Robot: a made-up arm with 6 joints.
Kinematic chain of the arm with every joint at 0, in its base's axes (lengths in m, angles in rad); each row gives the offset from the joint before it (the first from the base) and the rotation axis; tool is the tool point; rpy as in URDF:
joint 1: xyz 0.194 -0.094 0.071 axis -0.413 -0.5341 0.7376
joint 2: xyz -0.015 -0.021 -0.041 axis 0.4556 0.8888 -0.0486
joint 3: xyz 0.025 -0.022 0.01 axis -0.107 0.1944 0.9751
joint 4: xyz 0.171 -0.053 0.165 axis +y
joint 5: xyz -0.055 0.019 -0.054 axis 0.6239 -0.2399 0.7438
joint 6: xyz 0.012 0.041 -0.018 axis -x
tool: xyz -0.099 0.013 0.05 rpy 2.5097 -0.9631 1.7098
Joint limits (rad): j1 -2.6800..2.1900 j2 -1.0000..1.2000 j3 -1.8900..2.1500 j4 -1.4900..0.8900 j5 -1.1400..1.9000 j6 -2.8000..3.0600
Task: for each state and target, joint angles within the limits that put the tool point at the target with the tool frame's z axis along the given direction. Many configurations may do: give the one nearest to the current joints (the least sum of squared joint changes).
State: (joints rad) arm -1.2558 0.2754 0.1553 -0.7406 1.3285 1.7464
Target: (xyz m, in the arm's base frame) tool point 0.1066 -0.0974 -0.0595 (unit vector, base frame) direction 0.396 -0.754 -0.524
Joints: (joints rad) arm -1.9064 -0.0255 0.0583 -0.6055 1.6988 2.5329
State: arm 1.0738 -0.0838 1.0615 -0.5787 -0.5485 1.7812
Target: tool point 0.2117 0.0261 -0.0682 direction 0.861 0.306 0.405
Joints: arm 1.4789 0.5416 0.8883 -0.8311 -0.7156 2.2242
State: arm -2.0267 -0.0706 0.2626 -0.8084 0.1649 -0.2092
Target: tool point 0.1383 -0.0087 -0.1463 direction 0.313 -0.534 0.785
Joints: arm -2.1119 0.6119 0.5193 -1.3223 0.6821 -0.9816
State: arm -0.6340 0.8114 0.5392 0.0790 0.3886 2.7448
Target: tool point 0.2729 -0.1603 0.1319 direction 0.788 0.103 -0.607
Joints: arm 0.0699 0.5593 0.8495 0.5112 0.2956 3.0106
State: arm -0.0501 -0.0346 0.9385 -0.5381 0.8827 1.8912
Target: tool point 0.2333 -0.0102 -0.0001 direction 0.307 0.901 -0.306
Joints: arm 0.5131 0.3274 0.9315 -0.9352 0.3371 1.3868
